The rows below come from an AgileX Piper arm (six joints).
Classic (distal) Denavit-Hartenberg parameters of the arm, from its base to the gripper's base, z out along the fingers. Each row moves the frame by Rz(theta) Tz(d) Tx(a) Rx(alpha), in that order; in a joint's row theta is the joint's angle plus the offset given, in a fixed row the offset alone. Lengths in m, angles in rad.
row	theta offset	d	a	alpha
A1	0	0.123	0	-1.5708
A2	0.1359	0	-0.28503	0
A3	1.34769	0	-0.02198	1.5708
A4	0	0.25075	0	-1.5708
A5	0	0	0	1.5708
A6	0	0.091	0	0
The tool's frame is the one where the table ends.
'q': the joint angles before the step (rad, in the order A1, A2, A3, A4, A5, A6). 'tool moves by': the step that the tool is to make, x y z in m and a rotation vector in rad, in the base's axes. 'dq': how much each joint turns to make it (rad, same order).
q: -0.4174, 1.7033, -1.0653, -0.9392, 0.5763, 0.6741
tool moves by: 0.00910, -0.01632, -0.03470, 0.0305, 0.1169, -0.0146
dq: -0.0285, 0.1258, -0.0421, 0.0169, 0.0213, -0.0507
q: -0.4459, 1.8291, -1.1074, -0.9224, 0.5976, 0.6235
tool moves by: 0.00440, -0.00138, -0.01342, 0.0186, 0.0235, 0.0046
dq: 0.0000, 0.0419, -0.0084, 0.0044, -0.0087, -0.0023
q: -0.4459, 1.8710, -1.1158, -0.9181, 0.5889, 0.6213
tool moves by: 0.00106, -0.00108, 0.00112, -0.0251, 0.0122, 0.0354
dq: 0.0000, 0.0000, 0.0000, -0.0342, -0.0084, -0.0116
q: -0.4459, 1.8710, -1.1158, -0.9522, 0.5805, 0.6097
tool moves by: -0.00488, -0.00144, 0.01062, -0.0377, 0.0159, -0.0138
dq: 0.0000, -0.0267, 0.0000, -0.0240, 0.0436, 0.0000
